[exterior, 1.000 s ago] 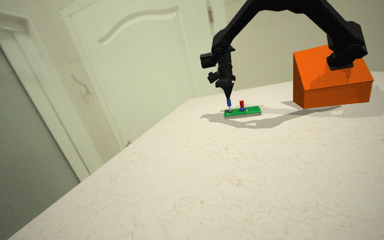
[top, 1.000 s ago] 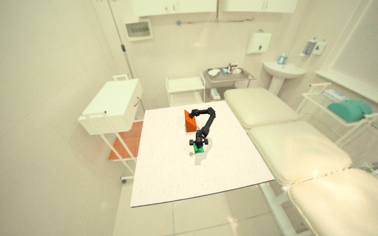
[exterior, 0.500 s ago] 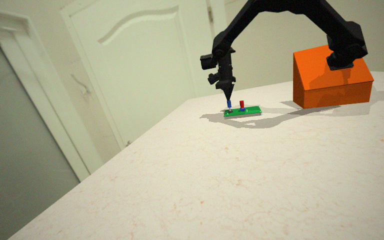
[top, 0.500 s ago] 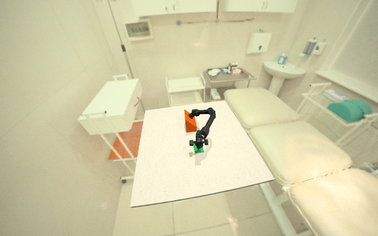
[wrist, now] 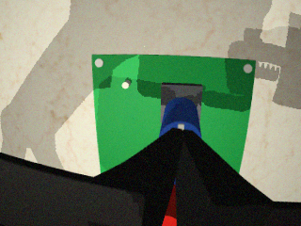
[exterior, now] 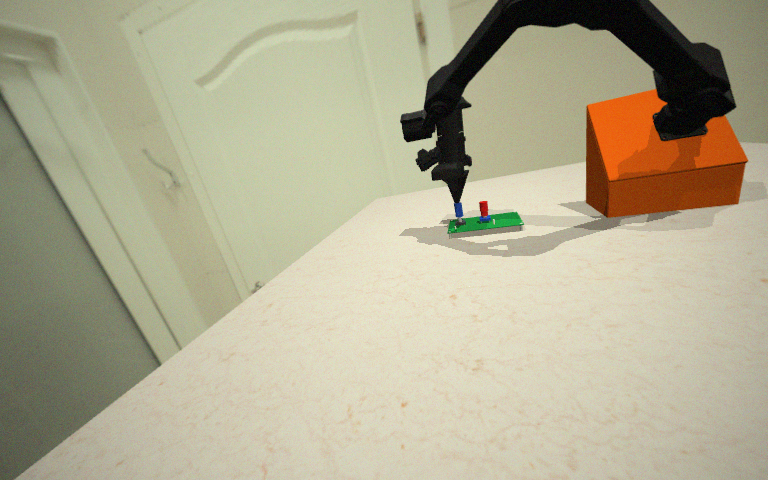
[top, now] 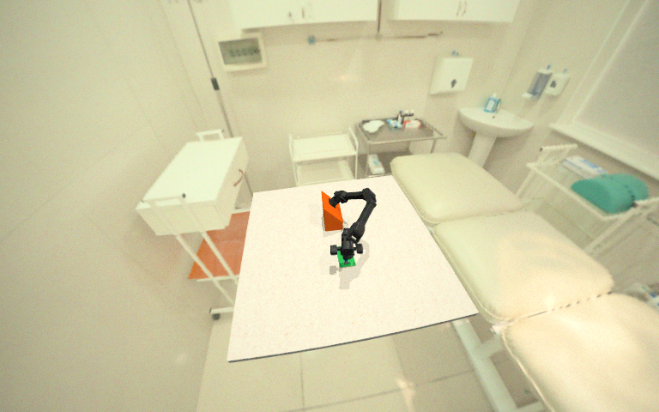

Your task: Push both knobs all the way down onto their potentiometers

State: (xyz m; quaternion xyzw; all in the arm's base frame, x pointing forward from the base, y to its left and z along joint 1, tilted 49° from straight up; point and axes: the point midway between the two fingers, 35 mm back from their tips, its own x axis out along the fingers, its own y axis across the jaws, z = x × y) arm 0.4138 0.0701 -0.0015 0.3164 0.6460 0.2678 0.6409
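Right now my gripper tip is 1 cm above the blue knob. Also, from my gripper tip: red knob: 6 cm behind, 2 cm below.
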